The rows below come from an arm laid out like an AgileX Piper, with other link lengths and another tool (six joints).
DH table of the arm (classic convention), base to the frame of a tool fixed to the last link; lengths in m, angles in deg. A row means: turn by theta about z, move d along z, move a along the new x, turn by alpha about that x. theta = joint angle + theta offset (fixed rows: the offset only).
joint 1: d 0.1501  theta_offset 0  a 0  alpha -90
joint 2: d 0  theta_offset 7.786  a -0.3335  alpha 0
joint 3: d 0  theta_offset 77.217  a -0.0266  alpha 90
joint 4: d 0.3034  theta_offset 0  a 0  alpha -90
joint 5: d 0  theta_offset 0  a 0  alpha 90
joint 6: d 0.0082  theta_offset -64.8  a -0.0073  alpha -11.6
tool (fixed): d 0.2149  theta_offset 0  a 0  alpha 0
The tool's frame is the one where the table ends.
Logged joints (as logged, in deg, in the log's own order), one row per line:
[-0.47 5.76 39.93 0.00 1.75 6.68]
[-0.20 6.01 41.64 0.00 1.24 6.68]
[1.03 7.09 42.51 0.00 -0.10 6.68]
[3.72 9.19 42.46 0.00 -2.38 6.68]
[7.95 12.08 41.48 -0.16 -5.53 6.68]
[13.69 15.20 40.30 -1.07 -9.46 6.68]
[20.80 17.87 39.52 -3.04 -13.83 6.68]
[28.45 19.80 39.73 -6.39 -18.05 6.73]
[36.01 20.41 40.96 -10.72 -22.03 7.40]
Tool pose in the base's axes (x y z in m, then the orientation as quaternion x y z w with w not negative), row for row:
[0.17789 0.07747 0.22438 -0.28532 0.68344 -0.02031 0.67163]
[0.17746 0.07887 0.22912 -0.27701 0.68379 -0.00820 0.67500]
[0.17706 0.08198 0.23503 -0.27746 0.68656 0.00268 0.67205]
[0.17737 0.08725 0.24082 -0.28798 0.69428 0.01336 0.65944]
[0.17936 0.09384 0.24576 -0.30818 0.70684 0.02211 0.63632]
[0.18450 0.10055 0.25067 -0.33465 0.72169 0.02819 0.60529]
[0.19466 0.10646 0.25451 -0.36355 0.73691 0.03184 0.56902]
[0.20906 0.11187 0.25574 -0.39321 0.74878 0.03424 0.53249]
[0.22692 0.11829 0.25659 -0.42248 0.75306 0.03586 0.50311]
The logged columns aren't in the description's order. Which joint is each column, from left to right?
Columns, left to right: joint 2, joint 5, joint 4, joint 6, joint 3, joint 1.
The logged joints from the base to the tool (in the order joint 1, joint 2, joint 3, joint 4, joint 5, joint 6), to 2 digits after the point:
[6.68 -0.47 1.75 39.93 5.76 0.00]
[6.68 -0.20 1.24 41.64 6.01 0.00]
[6.68 1.03 -0.10 42.51 7.09 0.00]
[6.68 3.72 -2.38 42.46 9.19 0.00]
[6.68 7.95 -5.53 41.48 12.08 -0.16]
[6.68 13.69 -9.46 40.30 15.20 -1.07]
[6.68 20.80 -13.83 39.52 17.87 -3.04]
[6.73 28.45 -18.05 39.73 19.80 -6.39]
[7.40 36.01 -22.03 40.96 20.41 -10.72]

